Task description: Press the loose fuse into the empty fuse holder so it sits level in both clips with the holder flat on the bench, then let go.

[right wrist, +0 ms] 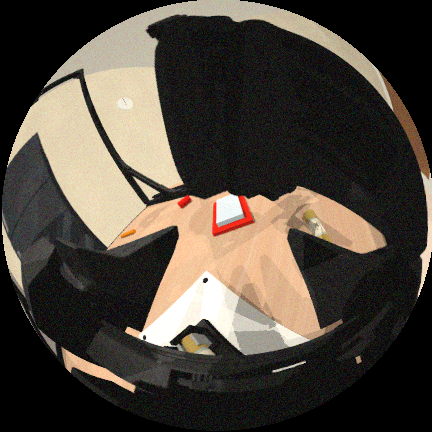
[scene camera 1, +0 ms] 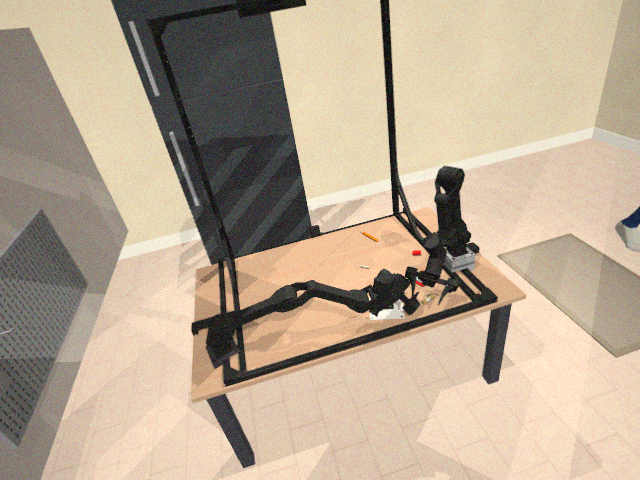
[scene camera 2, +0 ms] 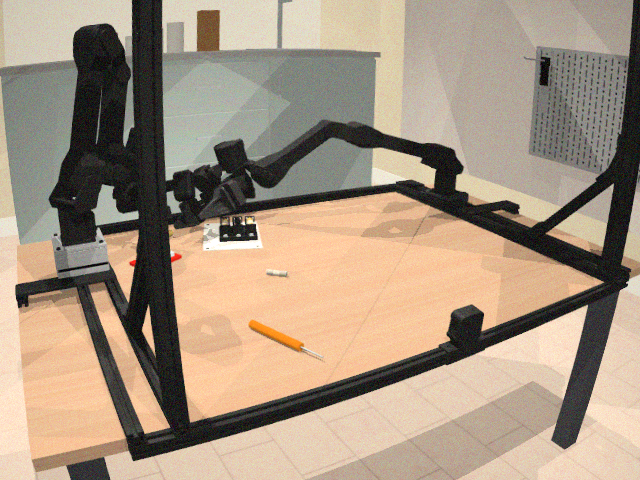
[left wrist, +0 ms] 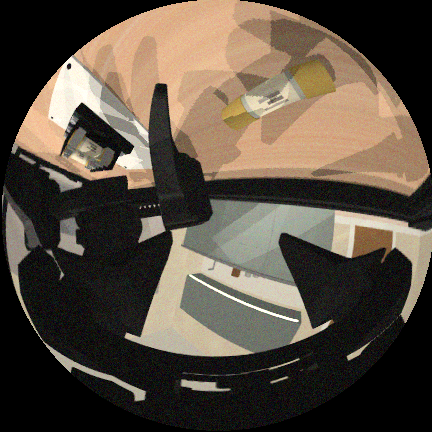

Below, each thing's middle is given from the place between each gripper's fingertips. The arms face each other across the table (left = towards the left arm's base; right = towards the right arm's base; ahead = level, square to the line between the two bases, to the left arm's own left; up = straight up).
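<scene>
The red and white card point(right wrist: 230, 212) is 11 cm to the left of my left hand, 6 cm below it and 18 cm behind it.
As for that card, my right hand is 9 cm to the right of it, 4 cm above it and 5 cm past it.
</scene>
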